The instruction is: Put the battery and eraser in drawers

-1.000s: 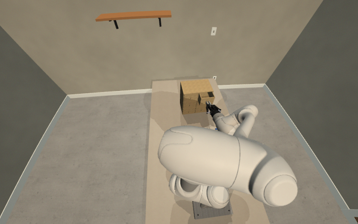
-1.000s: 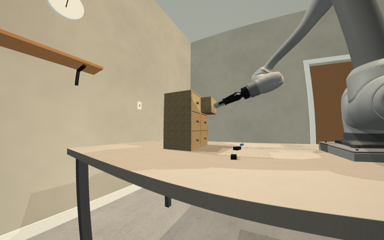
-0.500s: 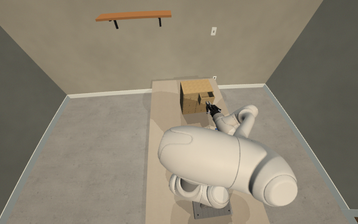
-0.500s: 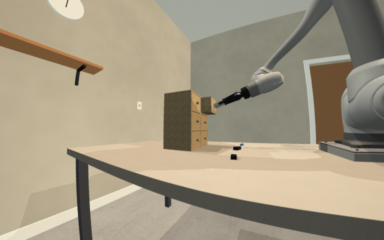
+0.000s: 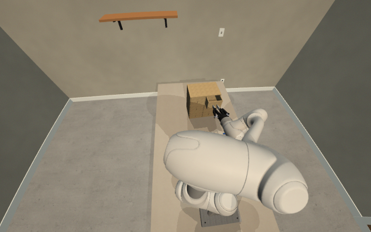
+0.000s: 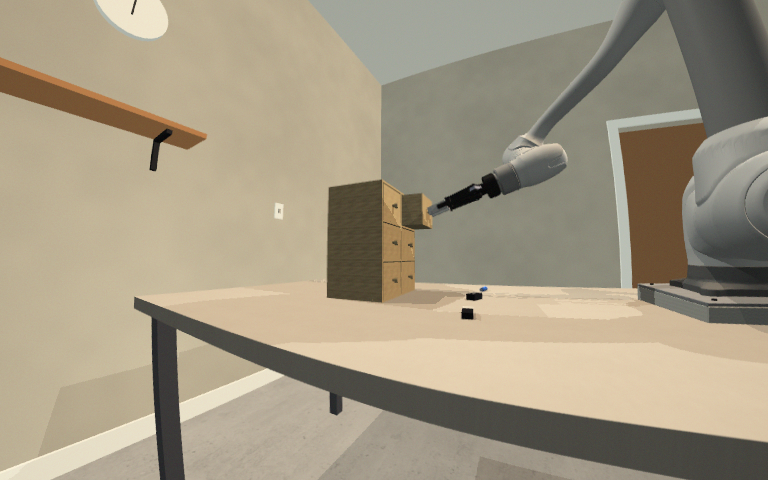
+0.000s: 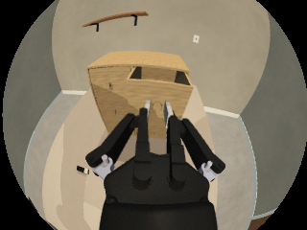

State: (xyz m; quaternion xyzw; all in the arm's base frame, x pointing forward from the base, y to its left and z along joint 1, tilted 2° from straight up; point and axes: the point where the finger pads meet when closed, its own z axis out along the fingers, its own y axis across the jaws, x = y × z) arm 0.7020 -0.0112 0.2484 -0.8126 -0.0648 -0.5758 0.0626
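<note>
My gripper is now 110 mm past the blue piece, 140 mm to the left of it and 280 mm above it. From my hand the other things lie so: black block (130 mm behind, 40 mm to the left, 280 mm below).
</note>
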